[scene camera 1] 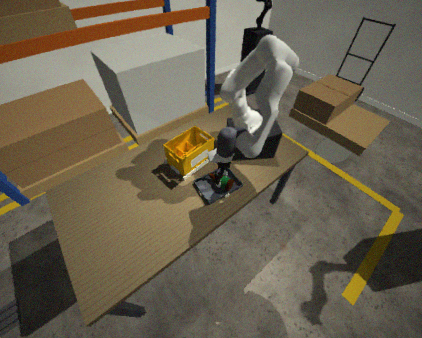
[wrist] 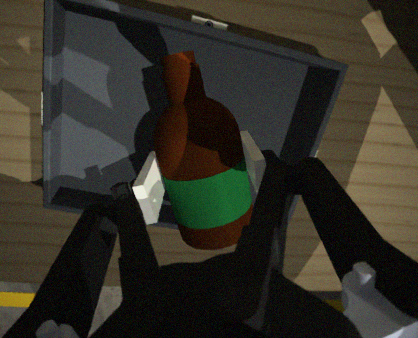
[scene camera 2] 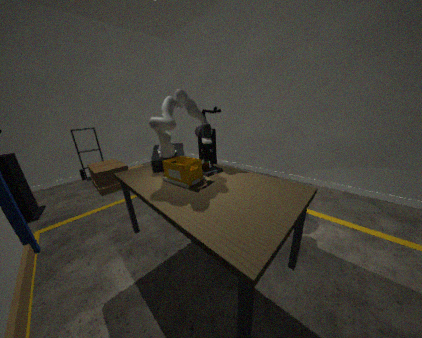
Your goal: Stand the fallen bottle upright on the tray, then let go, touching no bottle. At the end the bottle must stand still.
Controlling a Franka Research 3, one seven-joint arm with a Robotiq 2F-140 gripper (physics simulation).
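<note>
The fallen bottle (wrist: 205, 150) (scene camera 1: 226, 183) is brown with a green band. In the wrist view it lies on its side over the dark tray (wrist: 240, 75) (scene camera 1: 206, 198), its neck pointing to the top of the view and its base at the tray's near wall. My gripper (wrist: 201, 156) (scene camera 1: 220, 179) is shut on the bottle, with one pale pad on each side of its body near the green band. In scene camera 2 the bottle and fingertips are mostly hidden behind the yellow crate.
The yellow crate (scene camera 1: 186, 159) (scene camera 2: 175, 172) stands close beside the tray on the wooden table (scene camera 1: 115, 240) (scene camera 2: 250, 215). The tray is near the table's long edge. A rack with an orange beam (scene camera 1: 125, 30) and large boxes stands beyond the table.
</note>
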